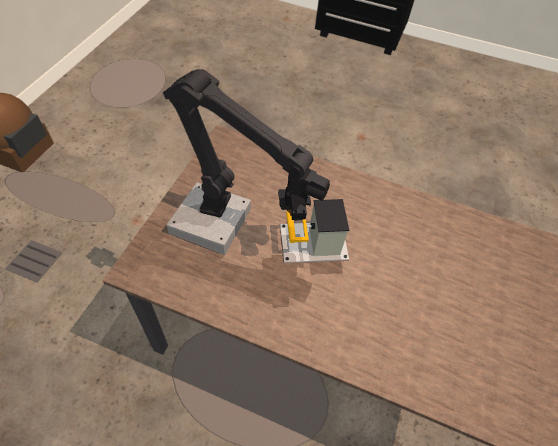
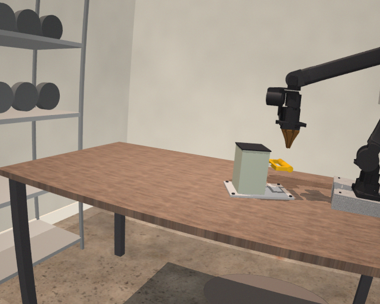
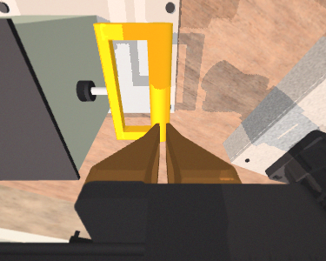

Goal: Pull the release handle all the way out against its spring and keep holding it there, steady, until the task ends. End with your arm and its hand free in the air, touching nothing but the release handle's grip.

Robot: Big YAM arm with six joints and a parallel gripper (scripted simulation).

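Right now my hand is 5 cm short of the release handle, 2 cm to the right of it and 8 cm above it. From my hand the other things lie so: white baseplate: 9 cm ahead, 3 cm to the left, 18 cm below.
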